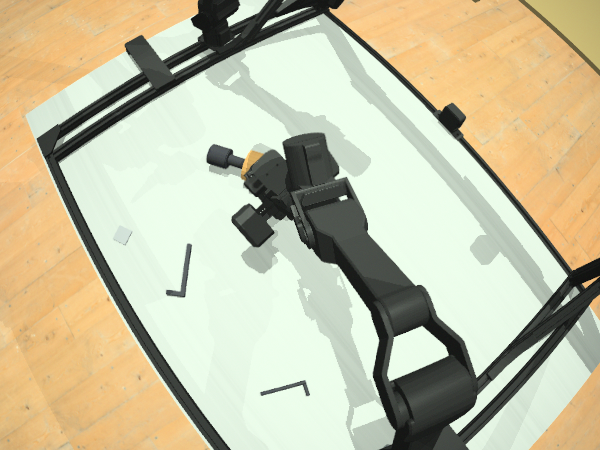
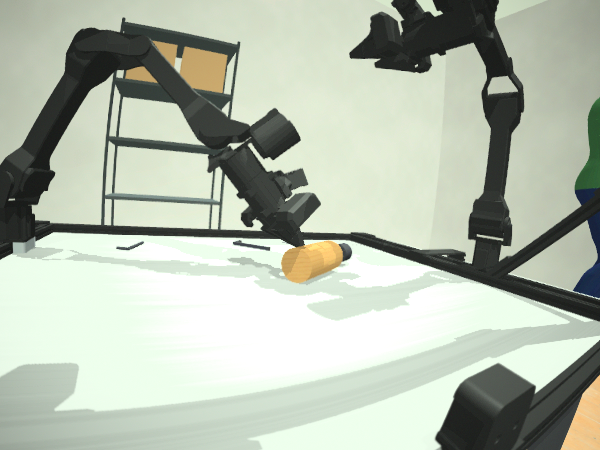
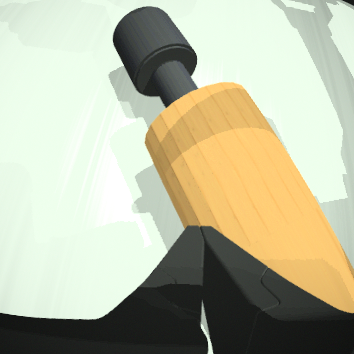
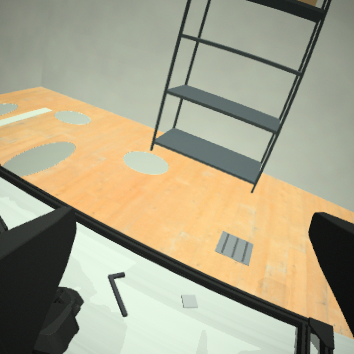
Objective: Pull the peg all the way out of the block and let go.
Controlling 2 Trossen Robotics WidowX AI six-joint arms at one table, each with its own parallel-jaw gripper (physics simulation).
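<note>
An orange wooden block lies on its side on the white table. A dark peg sticks out of one end, with its thick head and a short piece of shaft showing. My left gripper is shut and empty. Its closed tips rest on top of the block near the end away from the peg. My right gripper is open and empty. It hangs high above the far side of the table, well away from the block.
Two dark L-shaped marks and a small grey square lie on the table. A black rim frames the table. A metal shelf rack stands on the floor beyond it.
</note>
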